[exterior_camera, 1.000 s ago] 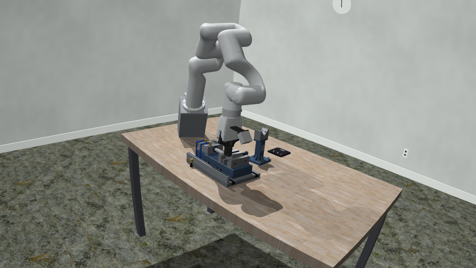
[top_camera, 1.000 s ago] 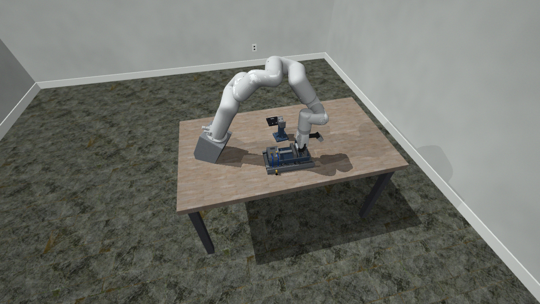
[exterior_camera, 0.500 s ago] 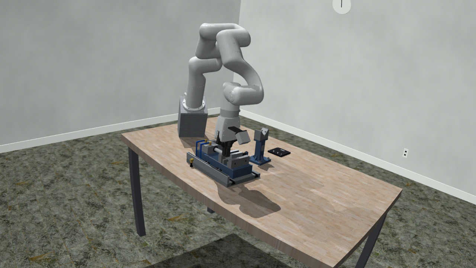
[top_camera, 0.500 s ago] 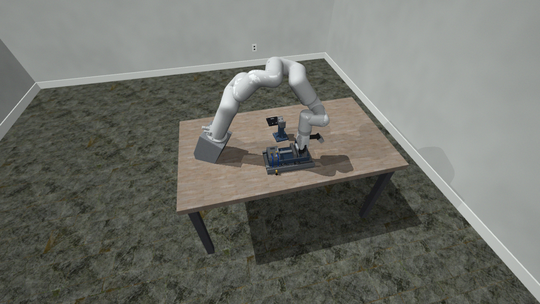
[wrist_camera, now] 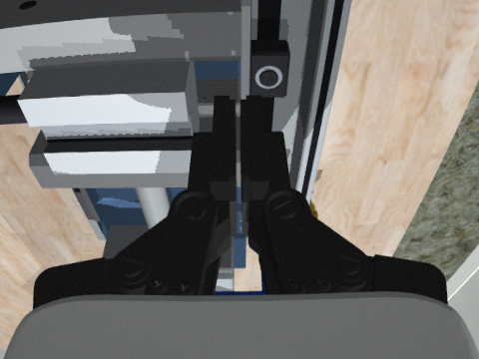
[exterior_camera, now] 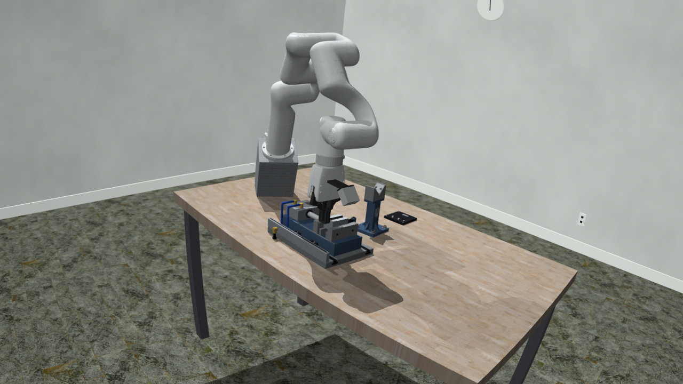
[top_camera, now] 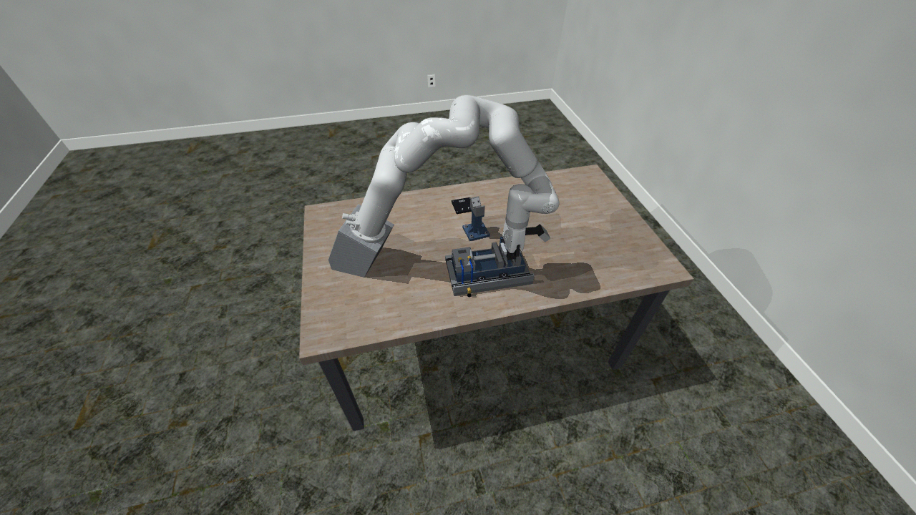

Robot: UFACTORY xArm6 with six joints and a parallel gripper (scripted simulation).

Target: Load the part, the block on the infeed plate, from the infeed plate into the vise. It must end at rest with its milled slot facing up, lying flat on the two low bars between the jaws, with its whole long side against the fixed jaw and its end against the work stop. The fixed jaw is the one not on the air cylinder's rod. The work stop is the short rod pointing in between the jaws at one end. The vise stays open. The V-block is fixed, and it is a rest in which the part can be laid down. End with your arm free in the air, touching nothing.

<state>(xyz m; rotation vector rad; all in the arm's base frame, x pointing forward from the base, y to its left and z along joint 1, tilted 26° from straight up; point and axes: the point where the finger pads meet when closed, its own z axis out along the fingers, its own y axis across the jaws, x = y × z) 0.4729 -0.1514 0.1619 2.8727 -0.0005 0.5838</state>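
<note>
The grey block is 50 mm to the left of my hand and 20 mm below it. Also, from my hand: dark work stop rod (100 mm to the left, 40 mm below); then fixed jaw (50 mm to the left, 50 mm below, 30 mm ahead); then moving jaw (50 mm to the left, 50 mm below, 30 mm behind).
</note>
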